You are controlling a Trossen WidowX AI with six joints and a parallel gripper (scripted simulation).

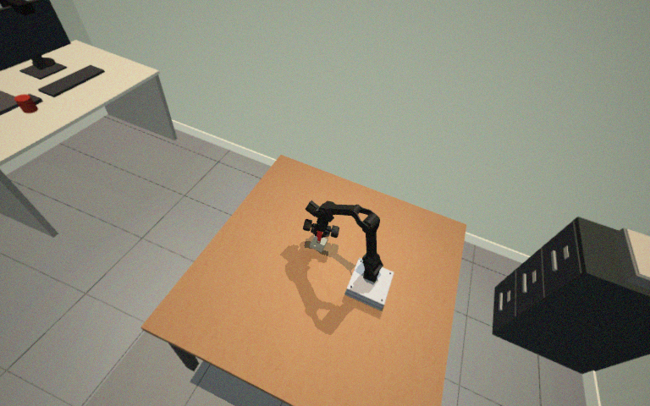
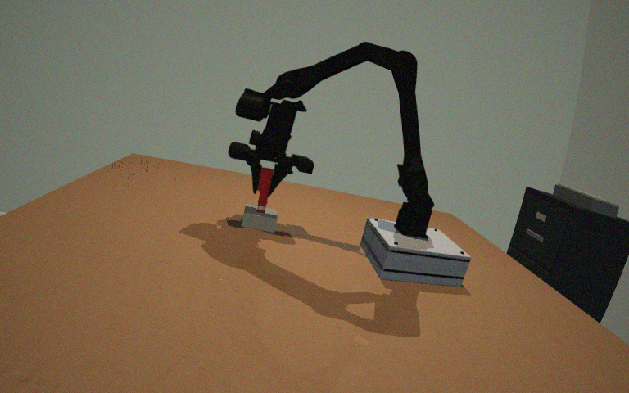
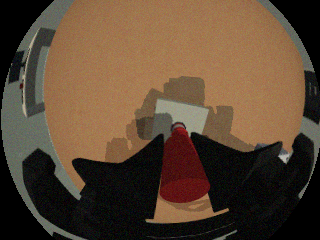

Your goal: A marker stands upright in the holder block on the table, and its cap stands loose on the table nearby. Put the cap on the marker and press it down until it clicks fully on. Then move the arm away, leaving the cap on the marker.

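The holder block lies 50 mm below my gripper tip, 10 mm to the left of it and 10 mm behind it. Round my gripper tip: red cap (40 mm above, 10 mm to the left).
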